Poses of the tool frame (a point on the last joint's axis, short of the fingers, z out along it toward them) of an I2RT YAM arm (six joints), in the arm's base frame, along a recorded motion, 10 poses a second.
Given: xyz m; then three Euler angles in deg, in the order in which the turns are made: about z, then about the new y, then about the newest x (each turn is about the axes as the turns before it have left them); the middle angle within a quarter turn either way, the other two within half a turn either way.
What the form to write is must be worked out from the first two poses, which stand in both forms.
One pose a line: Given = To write
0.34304, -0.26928, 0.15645, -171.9, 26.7, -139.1 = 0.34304, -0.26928, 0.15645, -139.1, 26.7, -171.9
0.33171, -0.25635, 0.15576, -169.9, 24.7, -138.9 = 0.33171, -0.25635, 0.15576, -138.9, 24.7, -169.9
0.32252, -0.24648, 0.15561, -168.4, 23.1, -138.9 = 0.32252, -0.24648, 0.15561, -138.9, 23.1, -168.4
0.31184, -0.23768, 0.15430, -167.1, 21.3, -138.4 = 0.31184, -0.23768, 0.15430, -138.4, 21.3, -167.1
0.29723, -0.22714, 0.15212, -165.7, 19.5, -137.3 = 0.29723, -0.22714, 0.15212, -137.3, 19.5, -165.7
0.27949, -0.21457, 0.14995, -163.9, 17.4, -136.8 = 0.27949, -0.21457, 0.14995, -136.8, 17.4, -163.9
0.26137, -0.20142, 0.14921, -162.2, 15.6, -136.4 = 0.26137, -0.20142, 0.14921, -136.4, 15.6, -162.2
